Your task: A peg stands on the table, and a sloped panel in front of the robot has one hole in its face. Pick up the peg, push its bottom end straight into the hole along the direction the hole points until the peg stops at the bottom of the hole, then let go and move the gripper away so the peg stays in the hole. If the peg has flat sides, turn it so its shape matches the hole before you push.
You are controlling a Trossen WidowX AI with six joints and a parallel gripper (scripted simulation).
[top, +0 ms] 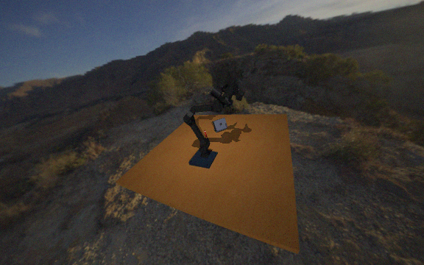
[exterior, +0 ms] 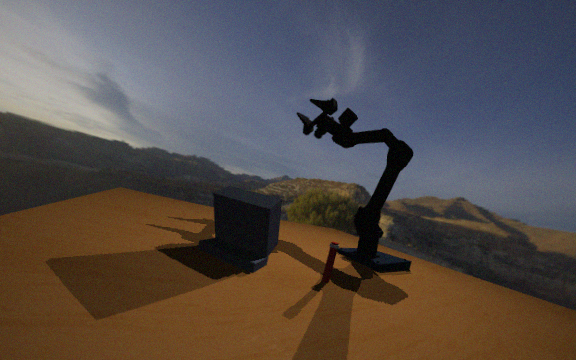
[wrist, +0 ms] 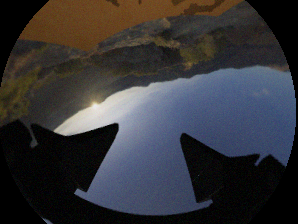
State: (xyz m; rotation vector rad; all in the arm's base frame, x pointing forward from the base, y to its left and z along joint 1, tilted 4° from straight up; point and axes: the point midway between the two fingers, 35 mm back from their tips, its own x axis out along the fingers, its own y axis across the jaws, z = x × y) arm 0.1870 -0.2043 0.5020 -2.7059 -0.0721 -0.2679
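The red peg lies 45 cm below my gripper tip, 37 cm to the left of it and 4 cm ahead of it. From my gripper tip the other things lie so: flat dark foot 50 cm below, 27 cm to the left, 21 cm ahead; then sloped panel 43 cm below, 26 cm to the left, 19 cm ahead.
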